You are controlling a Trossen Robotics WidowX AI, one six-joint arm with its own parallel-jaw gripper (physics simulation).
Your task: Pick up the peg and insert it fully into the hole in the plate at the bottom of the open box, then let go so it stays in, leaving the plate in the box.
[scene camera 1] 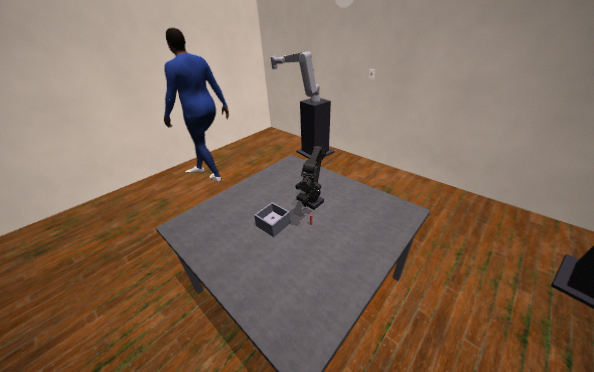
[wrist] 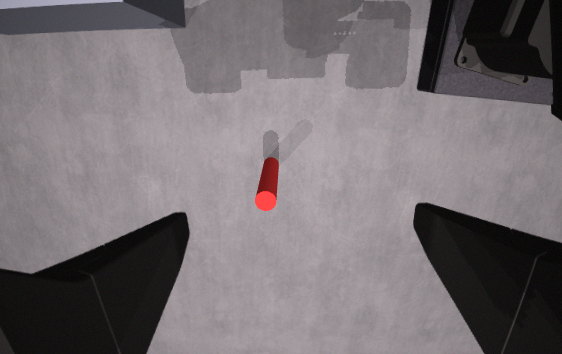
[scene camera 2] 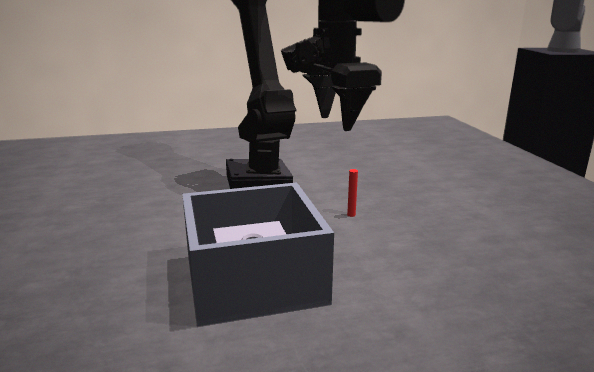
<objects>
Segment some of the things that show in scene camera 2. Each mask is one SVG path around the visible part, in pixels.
The gripper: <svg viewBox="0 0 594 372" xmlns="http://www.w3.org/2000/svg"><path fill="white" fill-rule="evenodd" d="M318 21L318 28L313 29L313 37L283 48L281 53L288 71L307 73L302 76L313 85L322 118L329 117L335 94L339 95L343 130L350 131L372 91L376 90L376 86L381 85L382 71L377 65L366 62L360 63L361 57L356 56L356 36L361 36L362 28L357 28L357 21Z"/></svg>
A grey box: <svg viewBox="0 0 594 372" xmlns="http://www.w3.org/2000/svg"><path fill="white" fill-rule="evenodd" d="M298 183L183 194L188 257L197 327L332 305L334 232ZM286 235L214 243L213 229L279 221Z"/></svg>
A pale plate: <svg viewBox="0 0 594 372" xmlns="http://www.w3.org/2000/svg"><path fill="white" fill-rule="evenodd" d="M279 221L213 229L214 243L286 235Z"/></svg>
</objects>
